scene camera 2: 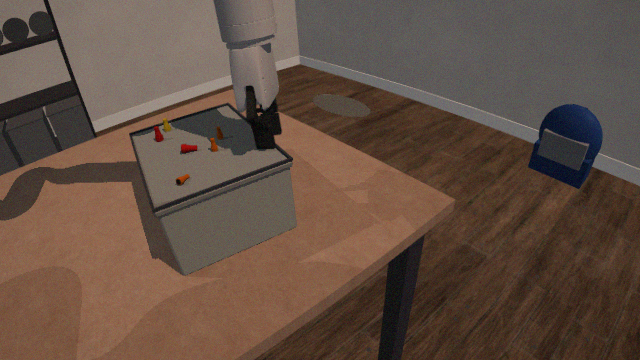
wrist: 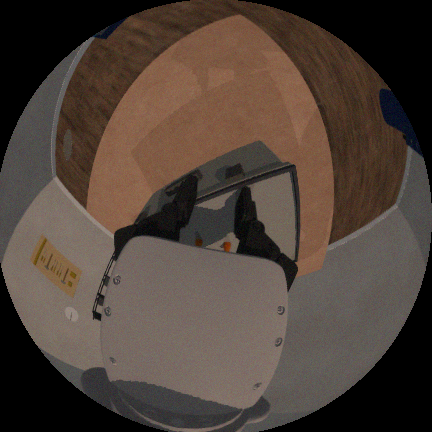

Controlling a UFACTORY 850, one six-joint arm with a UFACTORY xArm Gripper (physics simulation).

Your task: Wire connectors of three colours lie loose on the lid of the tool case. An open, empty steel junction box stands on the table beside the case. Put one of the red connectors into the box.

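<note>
On the tool case's lid (scene camera 2: 162, 187) (wrist: 280, 200), one red connector (scene camera 2: 158, 134) stands near the back left and another red connector (scene camera 2: 189, 148) lies near the middle. A yellow connector (scene camera 2: 166, 126) stands beside the standing red one. Two upright orange connectors (scene camera 2: 214, 145) (scene camera 2: 219, 133) also show partly in the wrist view (wrist: 227, 246) (wrist: 199, 242); a third orange connector (scene camera 2: 183, 179) lies near the front. My gripper (scene camera 2: 268, 132) (wrist: 217, 191) is low at the lid's right edge. Its fingers stand half apart, with no connector visible between them. The steel junction box does not show.
The case (scene camera 2: 235, 220) (wrist: 250, 154) stands on a brown table (scene camera 2: 345, 225) (wrist: 215, 110). A shelf unit (scene camera 2: 68, 60) stands at the left. A blue rounded object (scene camera 2: 570, 120) is beyond the table at the right.
</note>
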